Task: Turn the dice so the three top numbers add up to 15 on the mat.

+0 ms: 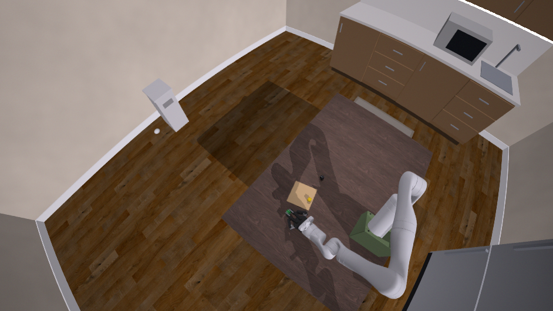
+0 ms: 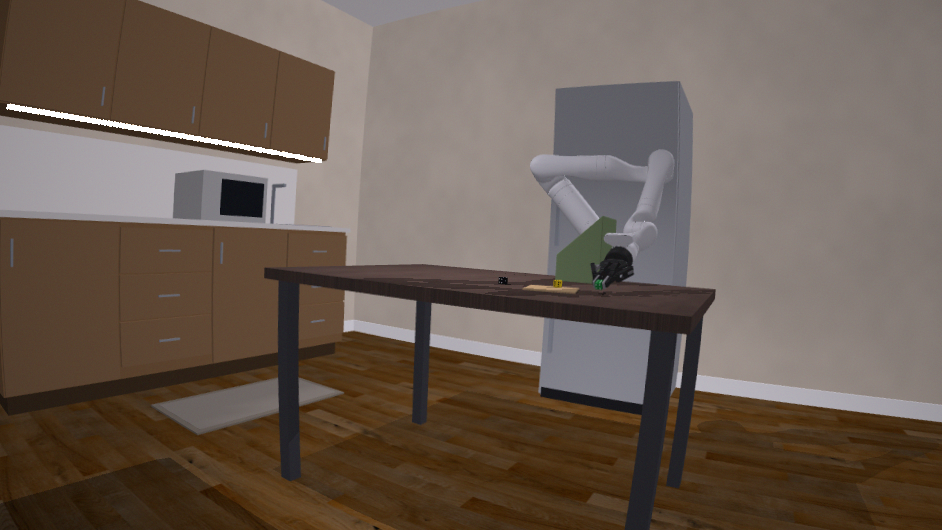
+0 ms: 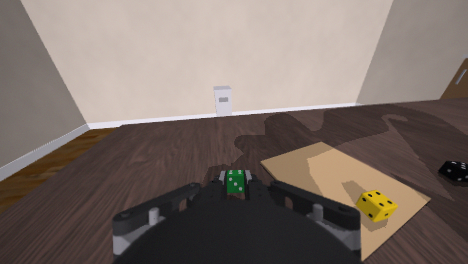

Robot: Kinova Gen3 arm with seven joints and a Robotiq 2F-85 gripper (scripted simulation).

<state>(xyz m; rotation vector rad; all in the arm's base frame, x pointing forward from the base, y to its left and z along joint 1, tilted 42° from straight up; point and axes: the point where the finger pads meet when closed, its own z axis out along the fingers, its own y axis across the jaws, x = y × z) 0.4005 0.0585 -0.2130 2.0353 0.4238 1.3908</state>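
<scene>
Right now my hand is 1 cm short of the green die and 1 cm above it. From my hand the other things lie so: black die 30 cm to the right, 2 cm below; then yellow die 14 cm to the right, 3 cm behind, 2 cm below; then tan mat 13 cm to the right, 3 cm below, 2 cm ahead.
</scene>
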